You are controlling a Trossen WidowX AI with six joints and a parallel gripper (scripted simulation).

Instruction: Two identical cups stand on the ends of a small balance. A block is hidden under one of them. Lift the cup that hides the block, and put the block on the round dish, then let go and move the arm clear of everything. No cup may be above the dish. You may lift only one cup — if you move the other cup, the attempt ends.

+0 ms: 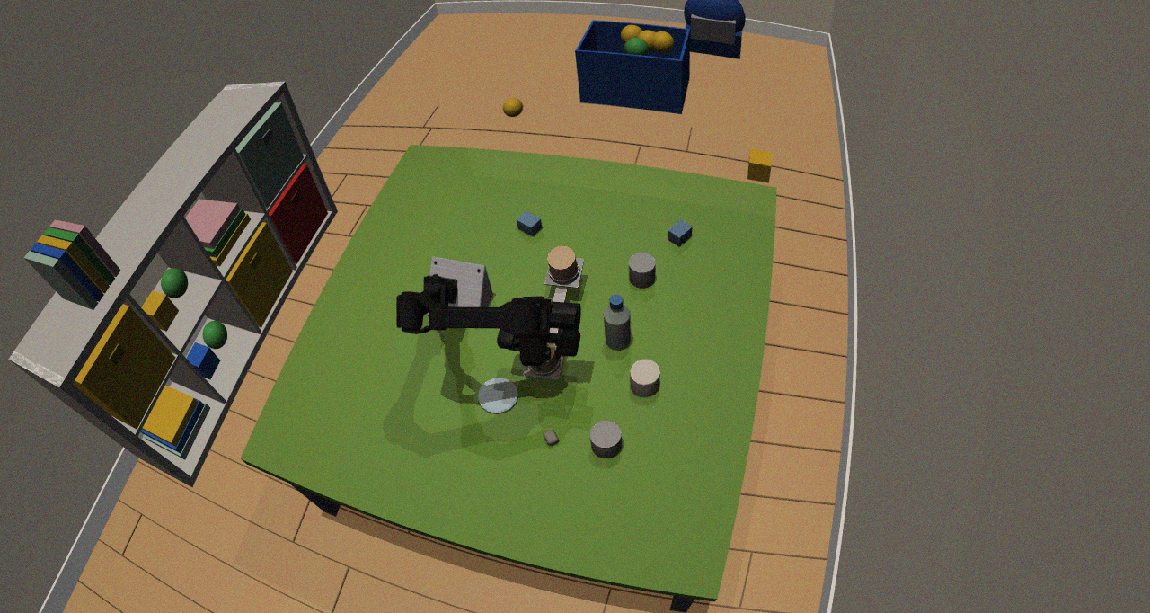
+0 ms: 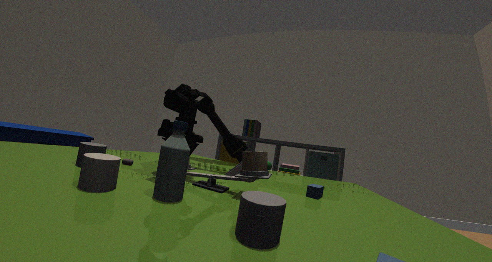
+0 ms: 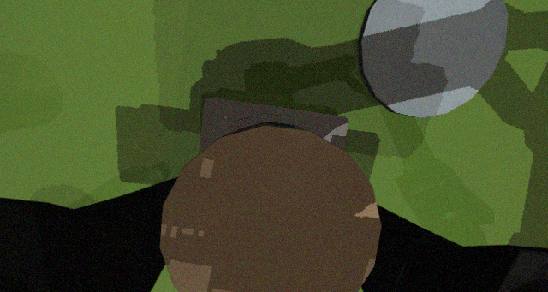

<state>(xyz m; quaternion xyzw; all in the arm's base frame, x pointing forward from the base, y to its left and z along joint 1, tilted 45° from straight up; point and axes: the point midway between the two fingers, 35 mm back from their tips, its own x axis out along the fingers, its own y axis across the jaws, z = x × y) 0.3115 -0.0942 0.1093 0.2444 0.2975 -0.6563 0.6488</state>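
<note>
My gripper tip is 9 cm past the pale round dish, 10 cm to the left of it and 5 cm above it. Also, from my gripper tip: balance: 1 cm behind, 14 cm to the left, 2 cm below; grey block: 1 cm below; brown cup: 2 cm to the right, 1 cm above.
</note>
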